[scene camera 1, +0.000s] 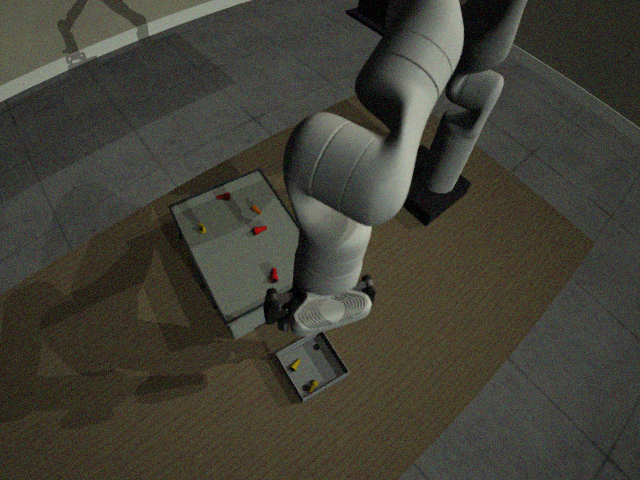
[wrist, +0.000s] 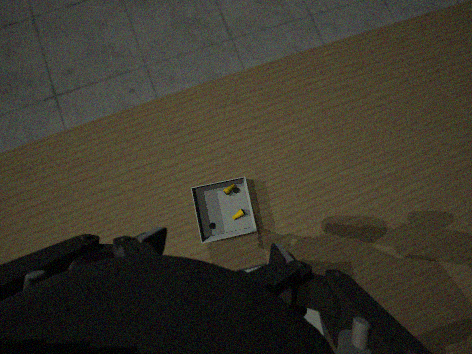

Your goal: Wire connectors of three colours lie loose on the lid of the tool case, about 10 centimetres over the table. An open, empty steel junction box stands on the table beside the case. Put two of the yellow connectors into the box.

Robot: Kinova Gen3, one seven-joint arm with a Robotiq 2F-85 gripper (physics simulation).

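Pixels of known places: gripper, fingertip midpoint: (wrist: 217, 247); arm's base at its link origin: (scene camera 1: 437, 179).
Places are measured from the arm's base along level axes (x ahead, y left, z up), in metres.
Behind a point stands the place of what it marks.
The open steel junction box (scene camera 1: 335, 352) {x 0.484, y 0.184, z -0.009 m} (wrist: 229, 237) {x 0.527, y 0.125, z -0.007 m} stands on the table beside the tool case. Inside it one yellow connector (scene camera 1: 312, 385) {x 0.555, y 0.206, z -0.029 m} (wrist: 229, 189) {x 0.554, y 0.206, z -0.029 m} lies by a dark round spot near a corner, and a second yellow connector (scene camera 1: 295, 364) {x 0.556, y 0.153, z -0.030 m} (wrist: 239, 214) {x 0.558, y 0.154, z -0.029 m} lies apart from it on the box floor. A third yellow connector (scene camera 1: 202, 228) {x 0.565, y -0.152, z 0.077 m} is on the lid of the tool case (scene camera 1: 227, 263) {x 0.561, y -0.062, z 0.062 m}, near its far left edge. My gripper (scene camera 1: 320, 307) {x 0.527, y 0.161, z 0.176 m} (wrist: 217, 247) {x 0.527, y 0.161, z 0.176 m} is open and empty, raised above the table near the box and the case edge. The wrist partly hides its fingers in the scene view.
On the lid are a red connector (scene camera 1: 259, 229) {x 0.472, y -0.086, z 0.073 m}, a second red one (scene camera 1: 274, 274) {x 0.504, y 0.015, z 0.074 m} near the gripper side, a dark red one (scene camera 1: 223, 196) {x 0.488, y -0.201, z 0.073 m} at the back and an orange one (scene camera 1: 256, 209) {x 0.449, y -0.133, z 0.070 m}. My arm hides the lid's right edge. An arm base (scene camera 1: 429, 204) {x 0.078, y 0.044, z 0.000 m} stands on the table behind.
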